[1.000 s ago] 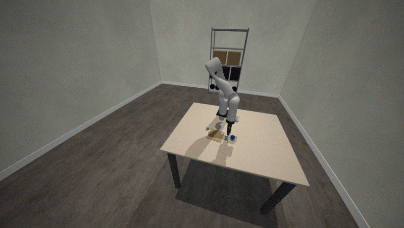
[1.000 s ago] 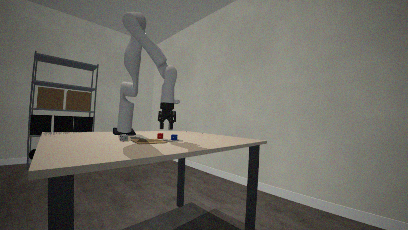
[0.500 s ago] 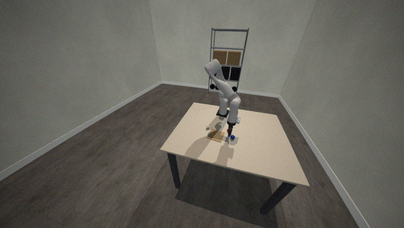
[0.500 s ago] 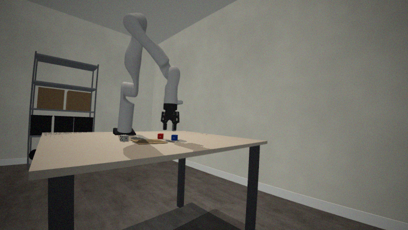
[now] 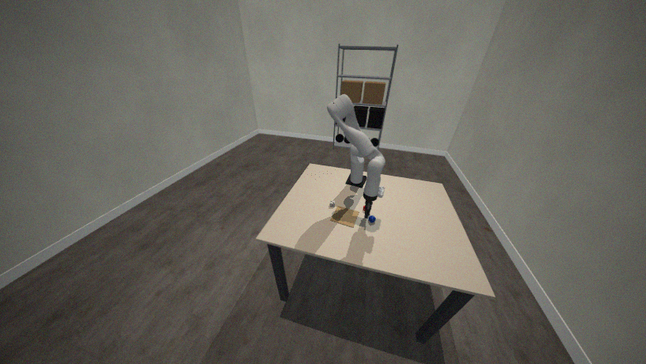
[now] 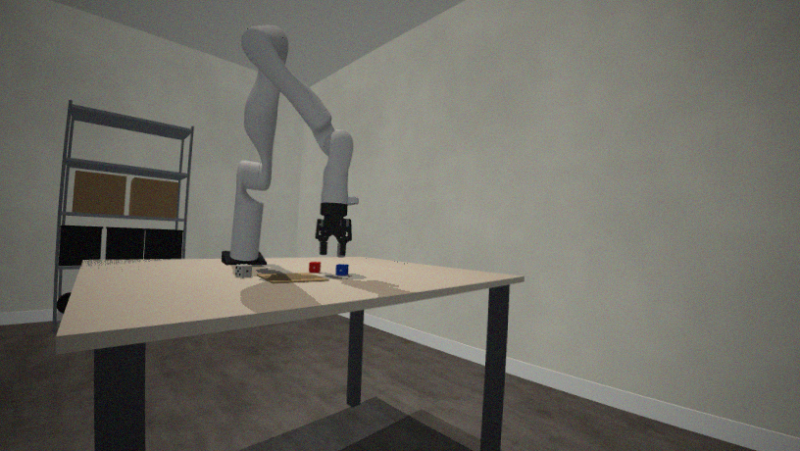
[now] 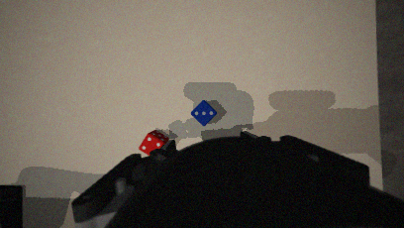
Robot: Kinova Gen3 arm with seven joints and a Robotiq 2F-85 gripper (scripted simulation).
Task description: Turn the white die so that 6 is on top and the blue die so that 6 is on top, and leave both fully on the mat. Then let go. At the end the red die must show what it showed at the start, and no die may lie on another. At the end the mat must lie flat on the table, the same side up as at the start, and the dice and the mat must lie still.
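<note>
Now: the blue die 4 cm to the left of my hand and 5 cm below it. From my hand the other things lie so: tan mat: 1 cm ahead, 12 cm to the right, 6 cm below; white die: 5 cm behind, 22 cm to the right, 5 cm below; red die: 9 cm behind, 1 cm to the right, 5 cm below.
</note>
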